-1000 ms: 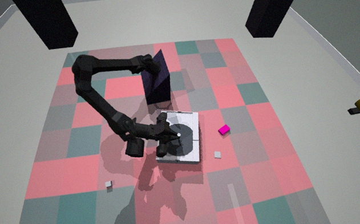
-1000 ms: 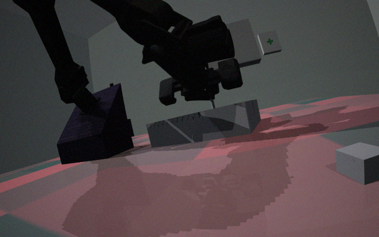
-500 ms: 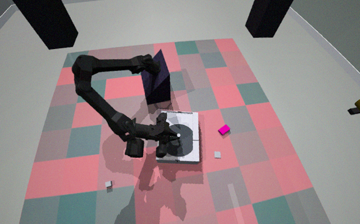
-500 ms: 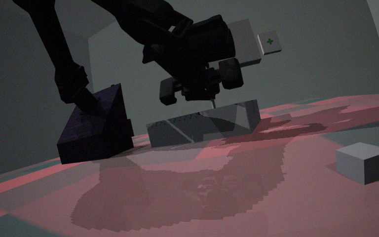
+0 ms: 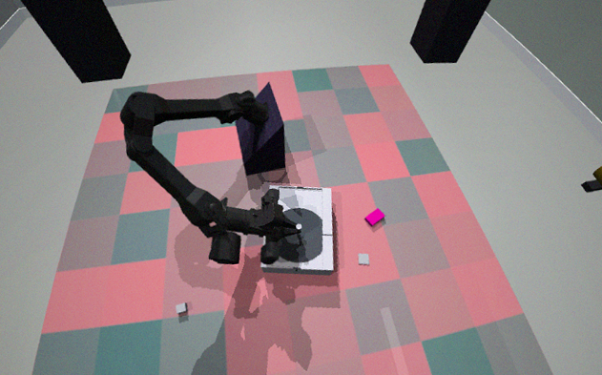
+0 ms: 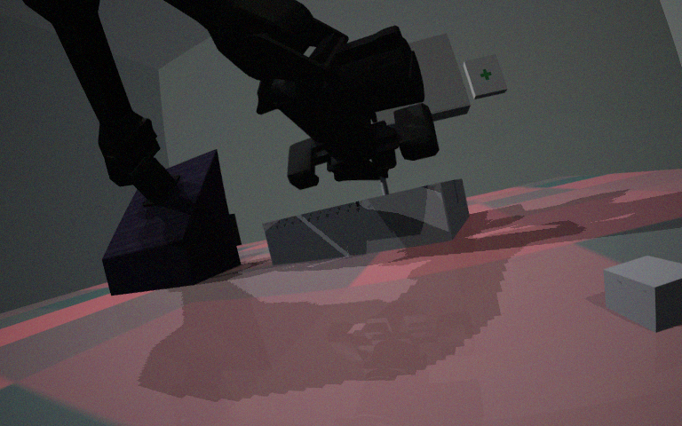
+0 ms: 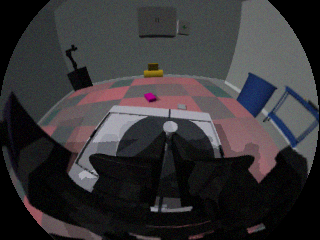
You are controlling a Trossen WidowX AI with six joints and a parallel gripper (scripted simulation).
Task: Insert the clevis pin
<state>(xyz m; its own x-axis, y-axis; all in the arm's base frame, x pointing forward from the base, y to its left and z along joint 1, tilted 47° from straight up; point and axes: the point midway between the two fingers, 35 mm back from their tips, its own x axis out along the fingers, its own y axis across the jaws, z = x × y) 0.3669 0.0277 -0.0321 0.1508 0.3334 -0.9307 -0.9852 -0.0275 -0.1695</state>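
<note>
The steel clevis pin is 10 mm below my gripper tip. The rest, counted from my gripper tip: dark aluminium disc 30 mm below; then grey cube 150 mm ahead, 330 mm to the right, 80 mm below; then steel tray 30 mm behind, 40 mm below.
</note>
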